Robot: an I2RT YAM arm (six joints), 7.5 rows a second.
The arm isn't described. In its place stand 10 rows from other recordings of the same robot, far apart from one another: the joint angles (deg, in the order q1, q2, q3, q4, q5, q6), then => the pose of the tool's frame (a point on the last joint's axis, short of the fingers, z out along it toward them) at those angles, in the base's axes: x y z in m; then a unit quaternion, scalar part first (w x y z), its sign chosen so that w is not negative.
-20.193 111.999 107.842 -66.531 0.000 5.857 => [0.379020 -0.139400 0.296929 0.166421 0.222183 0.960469 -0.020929]
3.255 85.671 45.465 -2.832 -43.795 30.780 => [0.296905 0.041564 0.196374 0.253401 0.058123 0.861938 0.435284]
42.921 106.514 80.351 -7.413 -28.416 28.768 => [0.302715 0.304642 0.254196 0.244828 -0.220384 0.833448 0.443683]
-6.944 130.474 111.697 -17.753 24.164 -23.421 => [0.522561 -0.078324 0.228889 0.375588 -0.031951 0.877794 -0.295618]
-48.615 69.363 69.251 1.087 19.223 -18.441 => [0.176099 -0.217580 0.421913 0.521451 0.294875 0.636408 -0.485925]
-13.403 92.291 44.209 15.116 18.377 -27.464 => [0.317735 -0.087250 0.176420 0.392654 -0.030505 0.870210 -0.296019]
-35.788 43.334 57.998 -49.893 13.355 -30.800 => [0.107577 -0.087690 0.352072 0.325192 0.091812 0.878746 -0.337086]
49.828 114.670 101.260 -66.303 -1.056 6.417 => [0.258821 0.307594 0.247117 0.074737 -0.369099 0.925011 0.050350]
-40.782 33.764 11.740 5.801 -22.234 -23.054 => [0.124531 -0.089634 0.194094 0.581476 0.006573 0.793258 -0.180508]
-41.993 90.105 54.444 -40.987 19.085 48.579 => [0.199854 -0.195567 0.178685 0.123915 0.709602 0.675433 -0.157798]
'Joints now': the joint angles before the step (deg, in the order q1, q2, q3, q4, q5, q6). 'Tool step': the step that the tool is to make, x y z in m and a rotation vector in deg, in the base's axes. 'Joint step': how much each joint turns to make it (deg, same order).
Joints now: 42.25 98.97 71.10 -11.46 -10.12 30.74
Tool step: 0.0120 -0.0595 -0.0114 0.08 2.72 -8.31
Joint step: -8.38 -4.97 -7.66 0.84 -1.18 1.30
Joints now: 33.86 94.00 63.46 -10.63 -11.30 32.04
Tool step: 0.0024 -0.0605 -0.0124 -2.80 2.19 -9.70
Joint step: -8.72 -4.77 -6.73 -1.38 1.64 -0.33
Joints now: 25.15 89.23 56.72 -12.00 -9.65 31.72
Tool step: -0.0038 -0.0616 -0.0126 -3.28 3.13 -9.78
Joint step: -9.98 -3.88 -5.33 -2.85 1.32 -1.53
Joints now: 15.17 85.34 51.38 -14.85 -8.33 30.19
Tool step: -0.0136 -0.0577 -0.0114 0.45 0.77 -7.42
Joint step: -10.94 -4.28 -6.21 0.86 -2.73 -2.33
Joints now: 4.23 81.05 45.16 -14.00 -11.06 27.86
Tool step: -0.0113 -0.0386 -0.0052 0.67 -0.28 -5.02
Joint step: -8.33 -2.34 -3.16 0.64 -2.64 -2.16
